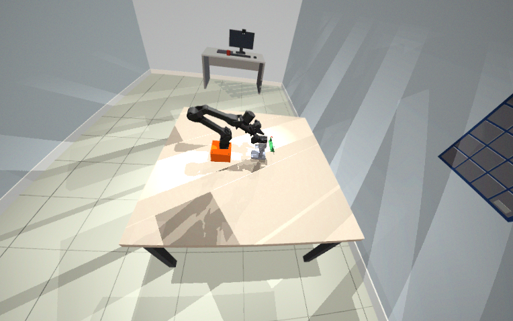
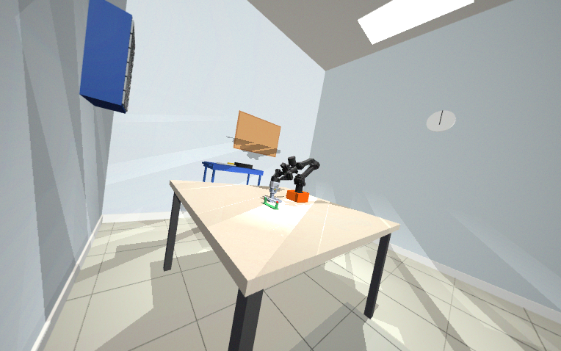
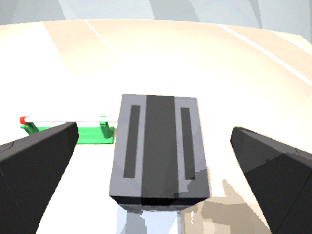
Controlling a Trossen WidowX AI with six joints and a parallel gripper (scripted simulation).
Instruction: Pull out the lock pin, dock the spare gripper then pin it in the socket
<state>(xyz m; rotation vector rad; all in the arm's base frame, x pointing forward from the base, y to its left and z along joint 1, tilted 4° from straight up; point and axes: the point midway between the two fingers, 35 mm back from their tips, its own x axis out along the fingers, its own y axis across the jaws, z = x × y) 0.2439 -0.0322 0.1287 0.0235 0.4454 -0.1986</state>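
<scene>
My gripper tip is now 50 mm above the spare gripper. From my gripper tip the other things lie so: mount (10 mm behind, 120 mm below); then green rest (120 mm ahead, 110 mm to the left, 150 mm below).
</scene>
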